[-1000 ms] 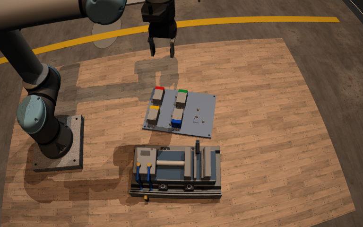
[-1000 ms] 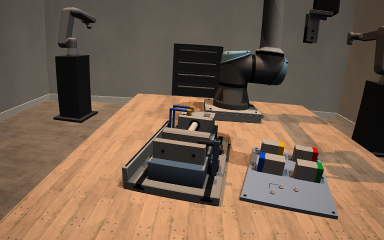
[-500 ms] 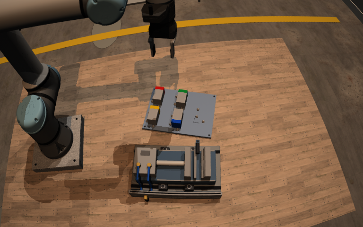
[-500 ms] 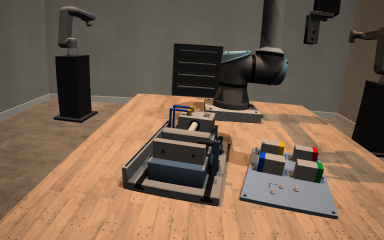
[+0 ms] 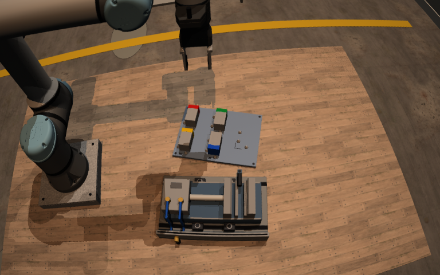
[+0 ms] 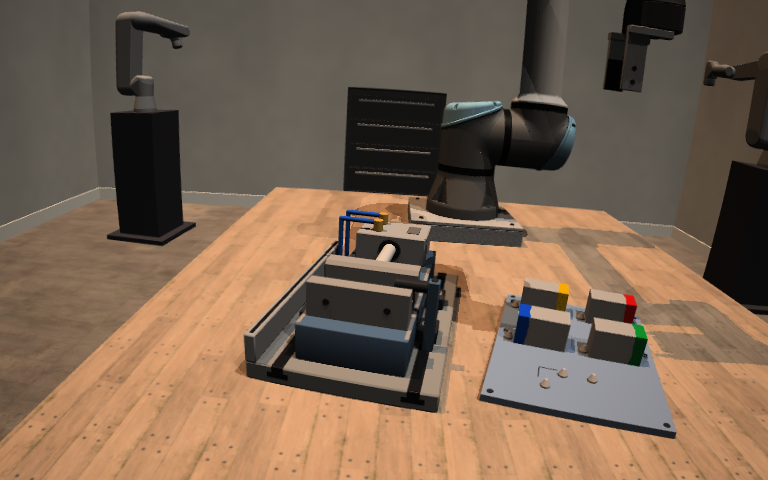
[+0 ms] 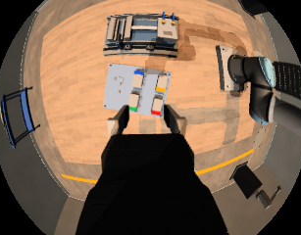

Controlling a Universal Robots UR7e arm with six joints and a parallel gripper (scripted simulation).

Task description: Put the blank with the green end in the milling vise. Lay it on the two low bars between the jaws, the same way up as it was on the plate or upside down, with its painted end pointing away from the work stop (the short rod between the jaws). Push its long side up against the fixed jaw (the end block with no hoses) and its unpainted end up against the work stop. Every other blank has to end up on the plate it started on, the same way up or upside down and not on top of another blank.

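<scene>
Now: hand 290 mm above the green-ended blank, 50 mm short of it and 30 mm to the right of it. Also, from my hand: yellow-ended blank: 290 mm below, 60 mm behind, 30 mm to the right; then red-ended blank: 290 mm below, 50 mm to the left, 40 mm behind; then blue-ended blank: 290 mm below, 50 mm to the right, 30 mm ahead.
</scene>
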